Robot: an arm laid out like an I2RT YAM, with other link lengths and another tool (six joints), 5 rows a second.
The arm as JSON. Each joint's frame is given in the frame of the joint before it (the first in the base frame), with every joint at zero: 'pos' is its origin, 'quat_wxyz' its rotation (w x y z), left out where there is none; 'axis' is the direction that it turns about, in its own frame. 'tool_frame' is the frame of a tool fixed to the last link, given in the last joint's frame.
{
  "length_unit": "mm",
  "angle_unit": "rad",
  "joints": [
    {
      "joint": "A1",
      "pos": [
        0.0,
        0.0,
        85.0
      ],
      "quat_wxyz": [
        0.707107,
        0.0,
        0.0,
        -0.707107
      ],
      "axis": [
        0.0,
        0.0,
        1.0
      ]
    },
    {
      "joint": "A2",
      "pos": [
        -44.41,
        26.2,
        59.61
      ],
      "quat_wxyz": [
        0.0,
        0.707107,
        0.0,
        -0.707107
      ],
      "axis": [
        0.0,
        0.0,
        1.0
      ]
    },
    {
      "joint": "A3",
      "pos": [
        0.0,
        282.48,
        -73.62
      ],
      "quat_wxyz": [
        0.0,
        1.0,
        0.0,
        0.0
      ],
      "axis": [
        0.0,
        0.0,
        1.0
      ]
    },
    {
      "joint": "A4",
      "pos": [
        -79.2,
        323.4,
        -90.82
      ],
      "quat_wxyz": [
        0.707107,
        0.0,
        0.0,
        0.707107
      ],
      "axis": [
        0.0,
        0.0,
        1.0
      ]
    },
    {
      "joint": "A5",
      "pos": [
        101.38,
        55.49,
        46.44
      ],
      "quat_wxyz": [
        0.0,
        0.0,
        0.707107,
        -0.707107
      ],
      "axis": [
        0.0,
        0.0,
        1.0
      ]
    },
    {
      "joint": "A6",
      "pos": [
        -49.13,
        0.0,
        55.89
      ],
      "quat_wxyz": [
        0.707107,
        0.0,
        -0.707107,
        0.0
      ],
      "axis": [
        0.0,
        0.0,
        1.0
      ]
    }
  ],
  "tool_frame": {
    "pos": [
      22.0,
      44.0,
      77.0
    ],
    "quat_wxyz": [
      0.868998,
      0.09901,
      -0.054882,
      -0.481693
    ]
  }
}
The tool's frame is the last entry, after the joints.
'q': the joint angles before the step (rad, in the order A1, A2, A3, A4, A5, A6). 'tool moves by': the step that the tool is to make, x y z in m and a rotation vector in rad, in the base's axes. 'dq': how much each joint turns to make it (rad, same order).
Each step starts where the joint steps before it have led.
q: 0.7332 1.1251 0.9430 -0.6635 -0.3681 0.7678
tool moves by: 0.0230 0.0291 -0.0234 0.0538 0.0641 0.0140
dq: 0.0000 0.1465 0.0091 0.1449 -0.0712 0.0486
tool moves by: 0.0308 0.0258 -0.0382 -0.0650 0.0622 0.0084
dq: -0.0042 0.2133 0.1029 0.0140 -0.0027 -0.0156
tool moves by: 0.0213 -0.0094 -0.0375 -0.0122 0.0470 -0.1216
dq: -0.0353 0.0381 -0.0757 0.1075 0.0338 0.0903
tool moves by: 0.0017 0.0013 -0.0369 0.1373 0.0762 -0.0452
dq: -0.0147 0.0504 -0.1441 0.2822 -0.1018 0.1341
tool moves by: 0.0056 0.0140 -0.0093 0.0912 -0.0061 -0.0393
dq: 0.0194 0.0569 -0.0431 0.2126 -0.0066 0.1016
